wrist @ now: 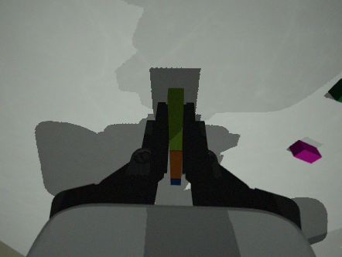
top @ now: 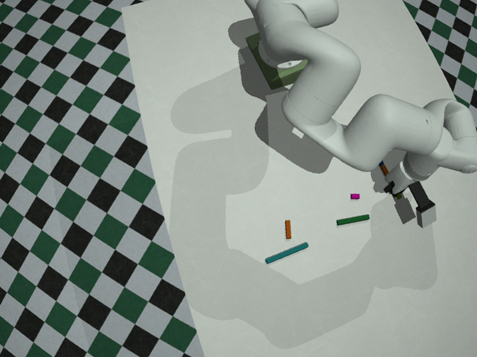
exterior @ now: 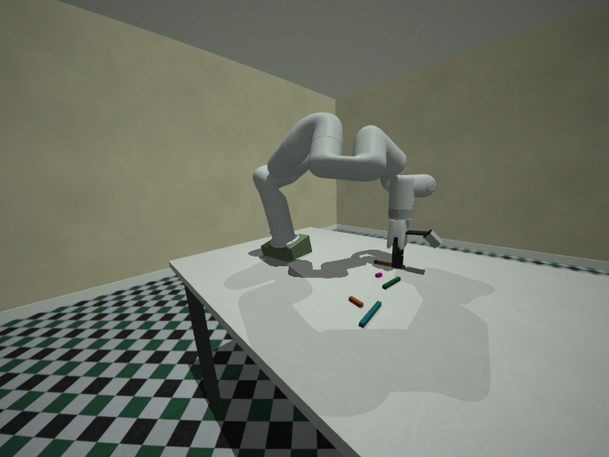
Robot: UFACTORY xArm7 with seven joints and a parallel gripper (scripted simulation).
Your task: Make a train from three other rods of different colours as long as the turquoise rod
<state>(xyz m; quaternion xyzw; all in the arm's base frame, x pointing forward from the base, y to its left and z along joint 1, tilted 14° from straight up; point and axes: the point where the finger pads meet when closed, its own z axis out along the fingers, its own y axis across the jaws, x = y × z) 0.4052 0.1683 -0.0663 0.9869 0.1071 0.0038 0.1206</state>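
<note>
My gripper is now 20 mm above the lime rod. From my hand the other things lie so: magenta rod: 110 mm to the right, 20 mm below, 10 mm behind; then green rod: 130 mm to the right, 50 mm ahead, 20 mm below; then blue rod: 70 mm behind, 20 mm to the right, 20 mm below.
</note>
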